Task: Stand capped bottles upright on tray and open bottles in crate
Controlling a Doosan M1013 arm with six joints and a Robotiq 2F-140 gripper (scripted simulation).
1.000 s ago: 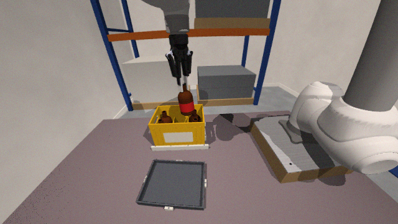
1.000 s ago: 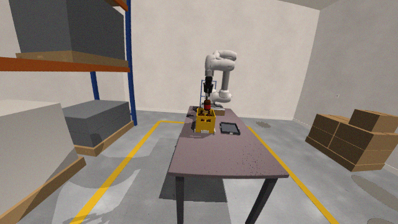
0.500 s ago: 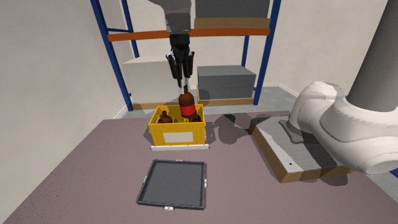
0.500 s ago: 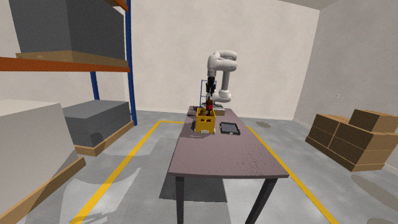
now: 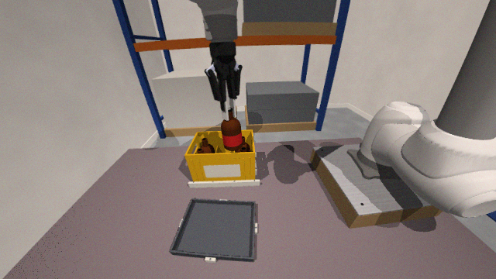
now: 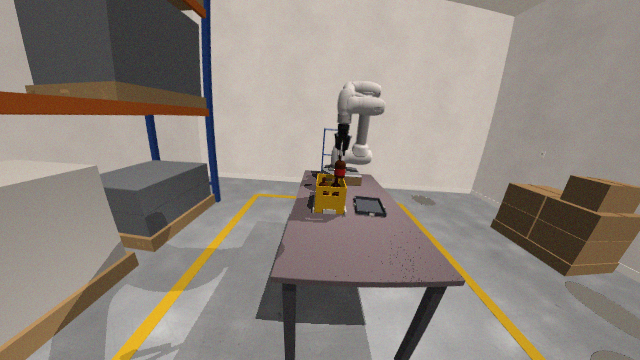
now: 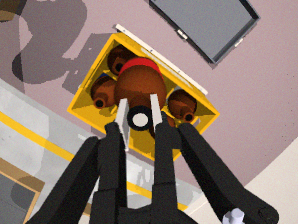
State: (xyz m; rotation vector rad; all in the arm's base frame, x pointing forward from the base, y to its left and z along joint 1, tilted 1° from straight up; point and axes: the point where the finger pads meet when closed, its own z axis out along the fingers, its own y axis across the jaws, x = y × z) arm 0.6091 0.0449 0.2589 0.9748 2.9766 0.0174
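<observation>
My hand is 8 cm above the brown capped bottle. Round my hand: yellow crate (26 cm below, 6 cm ahead, 5 cm to the right); then dark grey tray (33 cm below, 23 cm to the left, 2 cm ahead).
</observation>
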